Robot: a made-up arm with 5 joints.
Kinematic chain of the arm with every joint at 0, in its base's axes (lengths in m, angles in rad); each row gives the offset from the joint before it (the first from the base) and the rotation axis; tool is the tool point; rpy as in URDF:
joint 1: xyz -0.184 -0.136 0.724 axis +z
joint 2: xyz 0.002 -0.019 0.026 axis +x
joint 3: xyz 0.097 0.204 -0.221 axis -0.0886 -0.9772 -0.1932
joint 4: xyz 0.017 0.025 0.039 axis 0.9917 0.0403 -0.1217
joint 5: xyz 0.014 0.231 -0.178 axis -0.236 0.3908 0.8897
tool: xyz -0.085 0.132 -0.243 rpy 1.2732 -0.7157 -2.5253
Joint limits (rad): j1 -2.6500..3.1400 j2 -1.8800..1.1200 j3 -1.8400..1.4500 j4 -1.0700..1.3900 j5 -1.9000..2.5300
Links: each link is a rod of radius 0.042 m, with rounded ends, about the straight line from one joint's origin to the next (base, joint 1, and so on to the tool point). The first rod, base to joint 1, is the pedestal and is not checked.
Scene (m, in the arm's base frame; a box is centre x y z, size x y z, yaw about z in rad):
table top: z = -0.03
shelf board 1: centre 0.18 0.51 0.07 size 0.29 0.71 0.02 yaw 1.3
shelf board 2: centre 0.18 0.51 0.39 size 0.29 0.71 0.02 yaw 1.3
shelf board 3: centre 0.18 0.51 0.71 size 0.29 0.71 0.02 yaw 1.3
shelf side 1: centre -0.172 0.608 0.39 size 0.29 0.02 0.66 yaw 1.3
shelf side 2: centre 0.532 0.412 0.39 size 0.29 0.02 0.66 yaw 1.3
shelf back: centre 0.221 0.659 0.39 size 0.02 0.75 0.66 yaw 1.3
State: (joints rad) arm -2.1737 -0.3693 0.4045 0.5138 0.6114
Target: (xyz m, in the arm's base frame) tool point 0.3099 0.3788 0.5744
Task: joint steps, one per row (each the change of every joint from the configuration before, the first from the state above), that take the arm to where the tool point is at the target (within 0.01 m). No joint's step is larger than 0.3 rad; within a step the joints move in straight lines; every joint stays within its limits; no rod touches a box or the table.
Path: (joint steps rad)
1: 0.2722 0.1103 -0.0813 0.0439 0.0066
2: 0.2722 0.1103 -0.0813 0.0439 0.0067
3: 0.2722 0.1103 -0.0813 0.0440 0.0066
4: 0.2722 0.1103 -0.0814 0.0439 0.0067
5: 0.2722 0.1103 -0.0813 0.0439 0.0066

